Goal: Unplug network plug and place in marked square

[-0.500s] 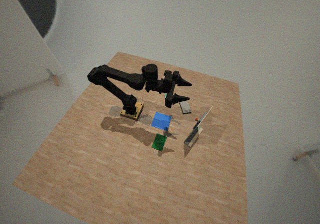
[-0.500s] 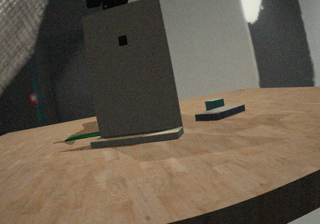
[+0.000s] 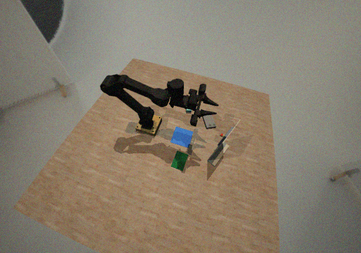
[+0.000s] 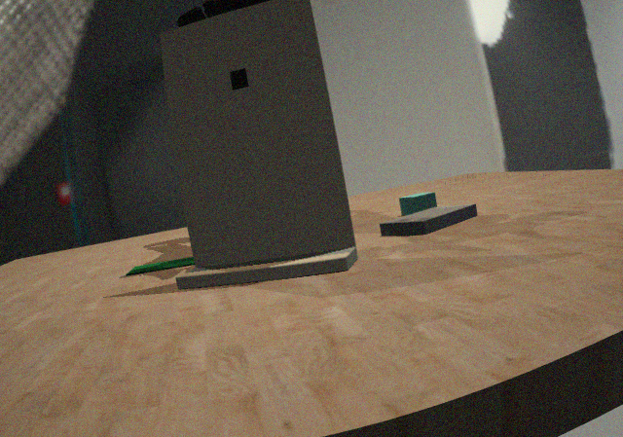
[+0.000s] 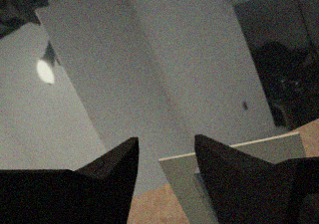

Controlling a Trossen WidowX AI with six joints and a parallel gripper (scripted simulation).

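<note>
Right now my gripper tip is 15 cm above the red plug, 8 cm short of it and 4 cm to the left of it. From my gripper tip the other things lie so: upright panel: 22 cm below, 10 cm ahead, 5 cm to the right; flat grey slab: 33 cm below, 16 cm to the left, 3 cm ahead; blue square: 34 cm below, 13 cm behind.
</note>
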